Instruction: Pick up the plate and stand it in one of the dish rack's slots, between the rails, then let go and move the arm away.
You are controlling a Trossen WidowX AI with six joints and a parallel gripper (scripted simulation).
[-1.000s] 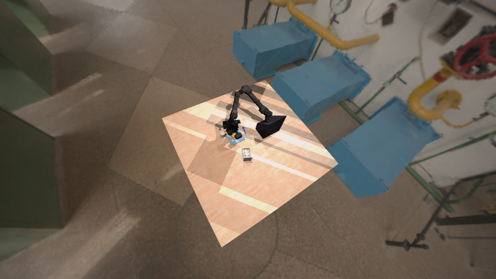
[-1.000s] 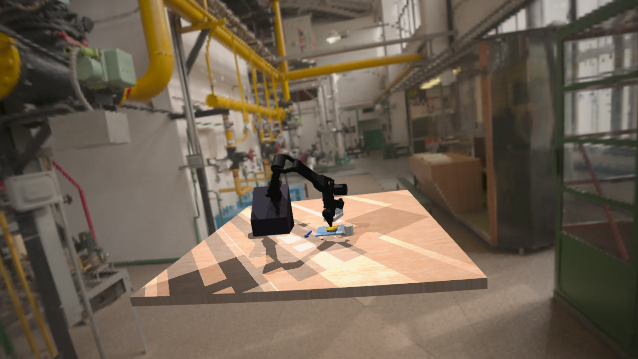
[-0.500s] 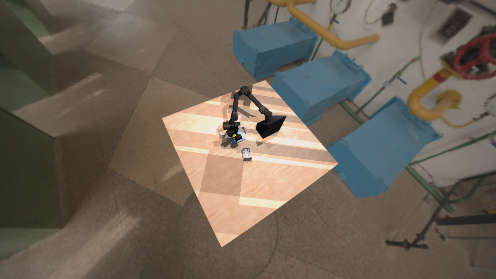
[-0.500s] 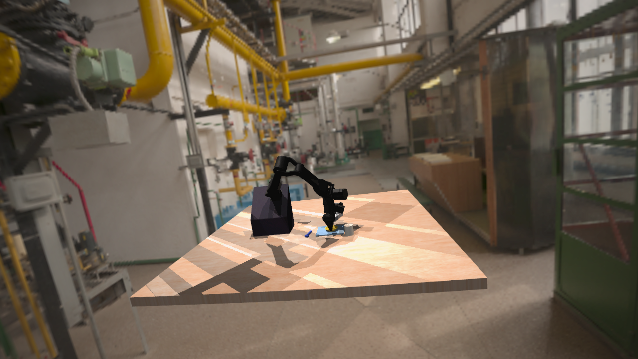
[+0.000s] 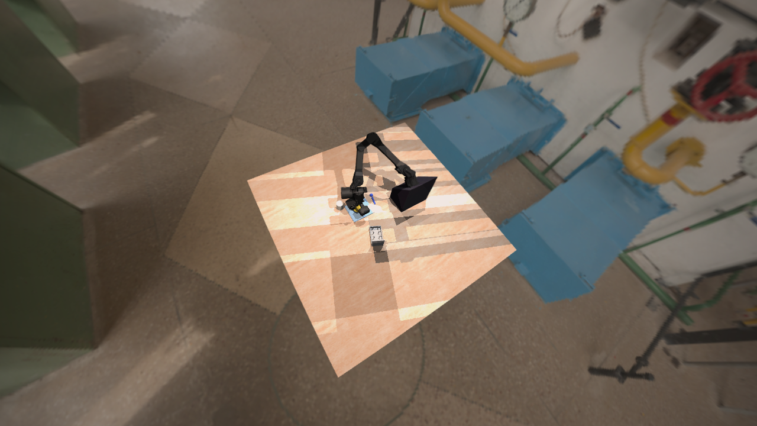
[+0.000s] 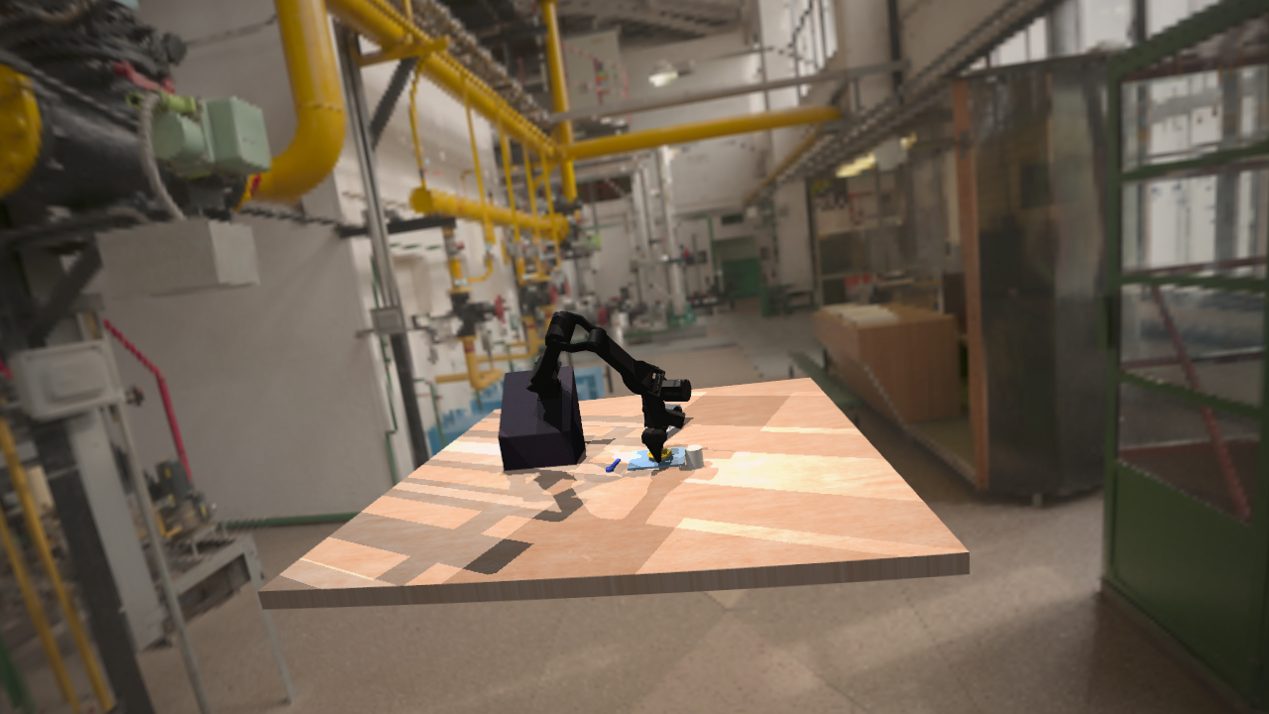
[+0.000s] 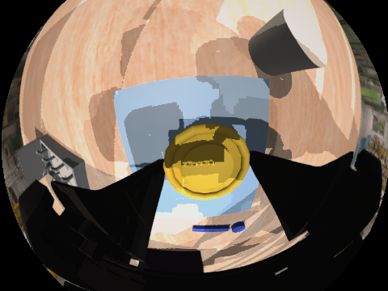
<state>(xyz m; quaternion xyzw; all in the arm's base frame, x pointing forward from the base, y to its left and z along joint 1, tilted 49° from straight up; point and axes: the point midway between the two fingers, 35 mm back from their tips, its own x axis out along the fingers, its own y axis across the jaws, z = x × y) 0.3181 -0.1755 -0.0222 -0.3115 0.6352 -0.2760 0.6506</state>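
Right now my gripper tip is 10 mm to the right of the blue mat and 10 mm past it. The rest, counted from my gripper tip: small blue spoon: 130 mm behind, 30 mm to the right; cup: 100 mm ahead, 60 mm to the right, 20 mm above; small yellow plate: 10 mm above.
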